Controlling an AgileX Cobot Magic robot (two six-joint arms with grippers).
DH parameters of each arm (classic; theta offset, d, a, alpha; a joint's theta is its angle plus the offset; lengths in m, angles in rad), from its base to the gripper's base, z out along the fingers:
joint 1: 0 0.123 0 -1.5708
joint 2: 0.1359 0 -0.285 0
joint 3: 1.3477 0 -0.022 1.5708
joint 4: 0 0.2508 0 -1.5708
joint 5: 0 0 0.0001 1.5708
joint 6: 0 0.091 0 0
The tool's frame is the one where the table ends.
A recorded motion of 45 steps. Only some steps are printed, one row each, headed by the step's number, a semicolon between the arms.
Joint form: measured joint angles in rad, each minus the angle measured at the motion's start. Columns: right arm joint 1, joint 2, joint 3, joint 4, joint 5, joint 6; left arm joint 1, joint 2, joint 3, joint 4, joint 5, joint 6.
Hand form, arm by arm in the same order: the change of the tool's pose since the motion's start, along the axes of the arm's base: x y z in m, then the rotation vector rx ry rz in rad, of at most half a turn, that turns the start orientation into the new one. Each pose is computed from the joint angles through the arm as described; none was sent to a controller.
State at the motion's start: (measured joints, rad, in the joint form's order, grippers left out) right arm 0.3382 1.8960 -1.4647 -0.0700 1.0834 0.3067; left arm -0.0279 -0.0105 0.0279 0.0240 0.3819 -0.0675
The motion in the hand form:
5: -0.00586 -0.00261 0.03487 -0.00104 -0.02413 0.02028; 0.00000 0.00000 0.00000 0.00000 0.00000 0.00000
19: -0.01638 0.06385 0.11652 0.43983 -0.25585 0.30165; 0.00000 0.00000 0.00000 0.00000 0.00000 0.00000
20: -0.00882 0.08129 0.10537 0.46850 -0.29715 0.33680; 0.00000 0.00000 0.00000 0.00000 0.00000 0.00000
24: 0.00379 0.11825 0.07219 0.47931 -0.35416 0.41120; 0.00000 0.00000 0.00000 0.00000 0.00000 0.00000
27: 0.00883 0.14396 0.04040 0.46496 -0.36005 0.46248; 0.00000 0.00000 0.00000 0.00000 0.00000 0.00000
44: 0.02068 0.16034 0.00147 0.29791 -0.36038 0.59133; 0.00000 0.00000 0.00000 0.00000 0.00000 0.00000
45: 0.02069 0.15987 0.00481 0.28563 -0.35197 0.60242; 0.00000 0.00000 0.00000 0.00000 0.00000 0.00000
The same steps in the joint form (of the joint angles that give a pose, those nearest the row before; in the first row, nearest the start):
5: 0.0000 -0.0549 -0.0584 -0.0033 0.0894 -0.0258; 0.0000 0.0000 0.0000 0.0000 0.0000 0.0000
19: 0.0838 -0.1106 -0.2452 0.4182 -0.0111 -0.3067; 0.0000 0.0000 0.0000 0.0000 0.0000 0.0000
20: 0.1135 -0.0715 -0.2452 0.4476 -0.0970 -0.3447; 0.0000 0.0000 0.0000 0.0000 0.0000 0.0000
24: 0.1813 0.0253 -0.2452 0.4687 -0.2531 -0.4133; 0.0000 0.0000 0.0000 0.0000 0.0000 0.0000
27: 0.2294 0.1053 -0.2452 0.4689 -0.3374 -0.4508; 0.0000 0.0000 0.0000 0.0000 0.0000 0.0000
44: 0.2669 0.2167 -0.2969 0.2950 -0.3524 -0.4704; 0.0000 0.0000 0.0000 0.0000 0.0000 0.0000
45: 0.2669 0.2167 -0.3131 0.2818 -0.3246 -0.4704; 0.0000 0.0000 0.0000 0.0000 0.0000 0.0000

